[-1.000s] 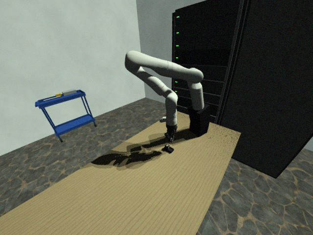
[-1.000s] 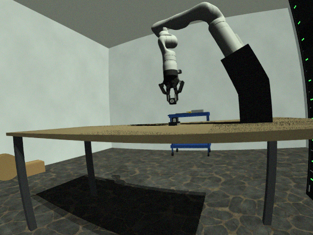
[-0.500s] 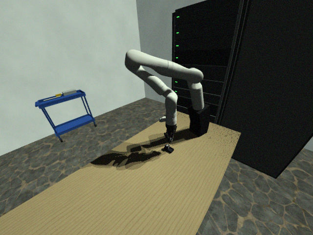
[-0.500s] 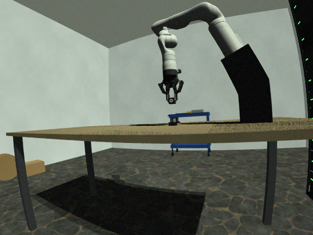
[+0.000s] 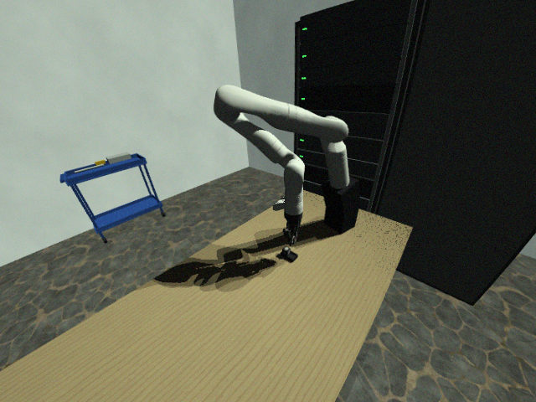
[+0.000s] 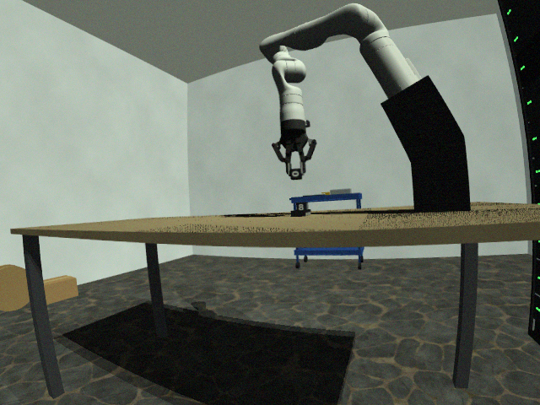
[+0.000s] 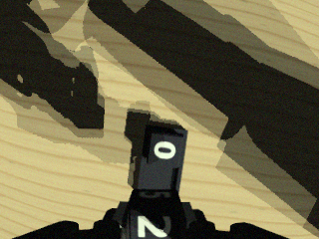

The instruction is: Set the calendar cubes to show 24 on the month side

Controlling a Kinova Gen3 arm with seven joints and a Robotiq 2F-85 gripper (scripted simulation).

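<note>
Right now my hand is 13 cm above the black tray, 2 cm to the left of it and 1 cm past it. The rest, counted from my hand: black date cube 1 cm below; black cube 11 cm below, 3 cm to the right, 1 cm behind.
</note>
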